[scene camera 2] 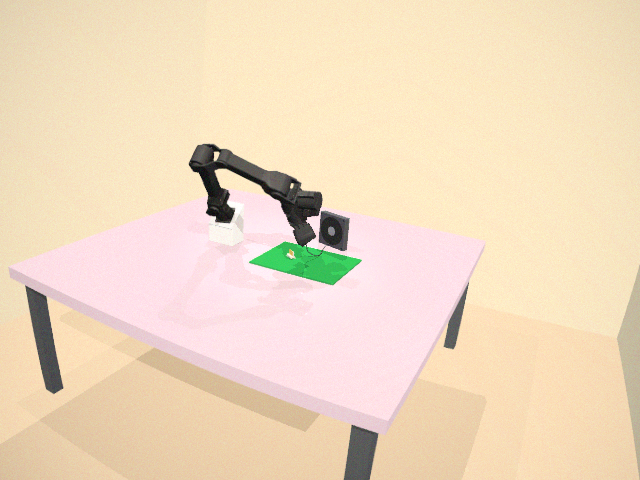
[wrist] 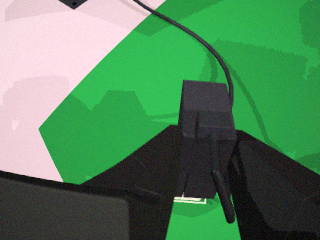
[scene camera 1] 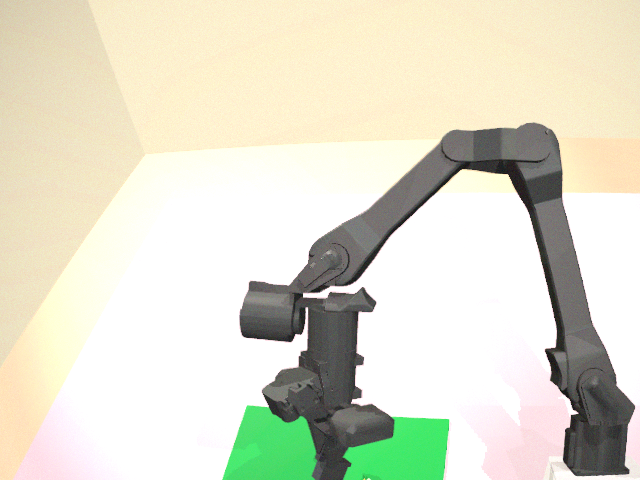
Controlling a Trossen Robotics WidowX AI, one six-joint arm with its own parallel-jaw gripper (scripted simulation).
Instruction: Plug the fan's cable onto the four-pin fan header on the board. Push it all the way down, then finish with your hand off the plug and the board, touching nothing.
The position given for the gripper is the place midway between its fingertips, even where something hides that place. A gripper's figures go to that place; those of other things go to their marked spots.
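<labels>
Green board [scene camera 2: 329,268], 166 cm from the lens. Gripper [scene camera 2: 304,237], 169 cm from the lens.
</labels>
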